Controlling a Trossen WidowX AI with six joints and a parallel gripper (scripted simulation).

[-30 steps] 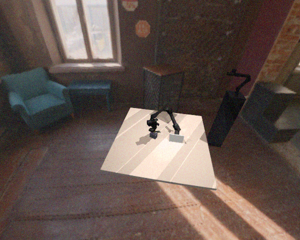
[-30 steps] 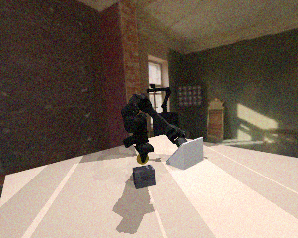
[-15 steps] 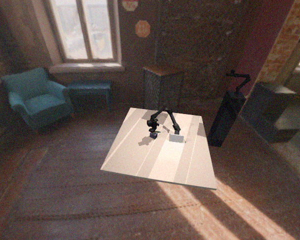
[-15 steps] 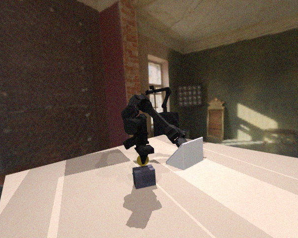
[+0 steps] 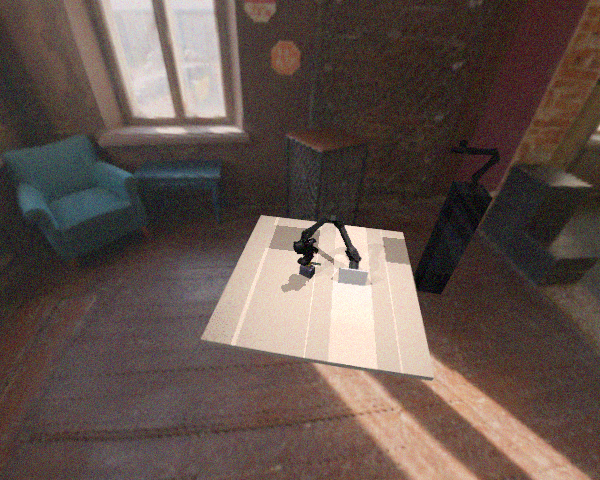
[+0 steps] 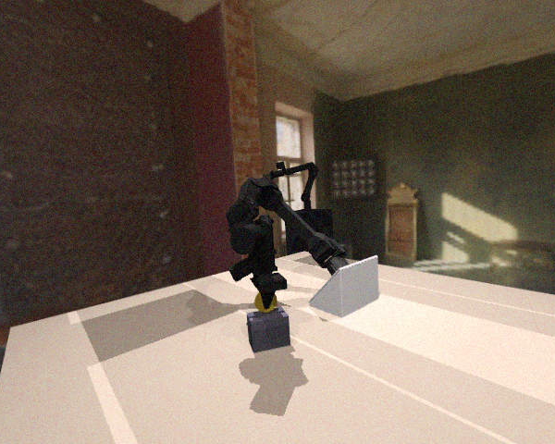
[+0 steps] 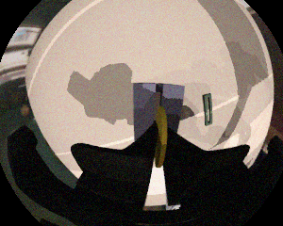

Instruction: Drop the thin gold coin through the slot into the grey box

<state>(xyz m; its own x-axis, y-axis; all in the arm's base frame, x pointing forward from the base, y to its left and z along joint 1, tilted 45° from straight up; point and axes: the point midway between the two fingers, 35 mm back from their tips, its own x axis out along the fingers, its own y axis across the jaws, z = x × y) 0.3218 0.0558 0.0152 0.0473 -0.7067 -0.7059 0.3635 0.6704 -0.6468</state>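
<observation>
My gripper tip is 20 mm below the gold coin.
</observation>
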